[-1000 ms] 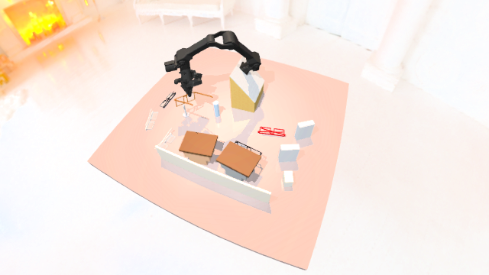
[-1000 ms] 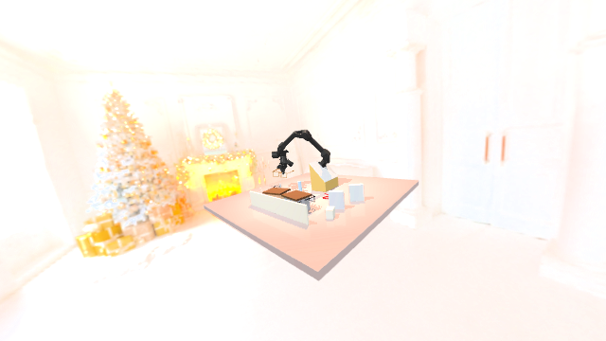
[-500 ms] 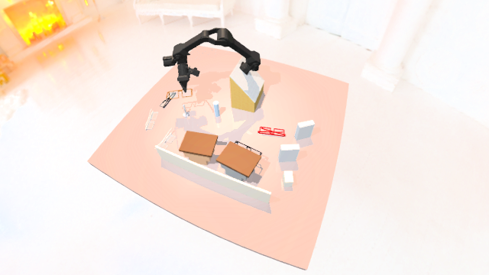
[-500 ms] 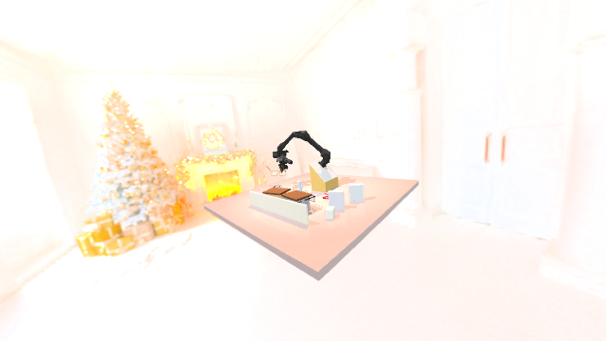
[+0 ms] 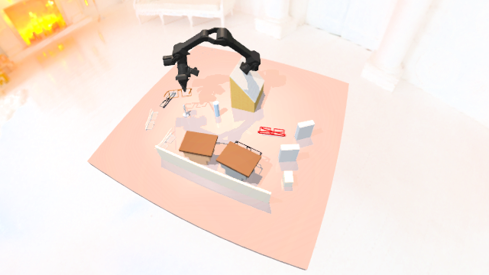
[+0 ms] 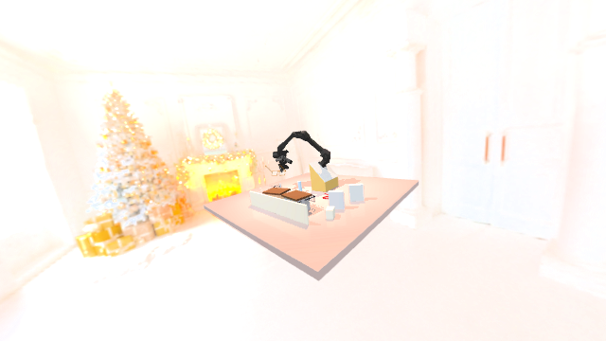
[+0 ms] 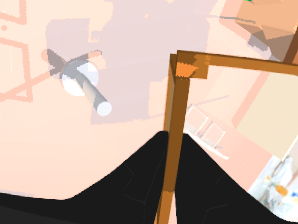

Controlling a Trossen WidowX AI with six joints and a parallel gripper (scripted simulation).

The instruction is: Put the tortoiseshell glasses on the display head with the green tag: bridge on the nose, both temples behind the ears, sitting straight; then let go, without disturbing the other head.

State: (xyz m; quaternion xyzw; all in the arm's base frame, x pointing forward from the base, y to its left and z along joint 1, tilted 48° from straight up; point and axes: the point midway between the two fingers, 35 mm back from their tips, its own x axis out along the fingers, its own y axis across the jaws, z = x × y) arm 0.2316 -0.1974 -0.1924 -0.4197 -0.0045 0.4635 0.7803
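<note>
Now: the pale blue cylinder 3 cm behind my gripper tip, 16 cm to the left of it and 13 cm below it. Also, from my gripper tip: white post 1 cm ahead, 2 cm to the right, 15 cm below; low white wall 37 cm ahead, 27 cm to the left, 12 cm below.
</note>
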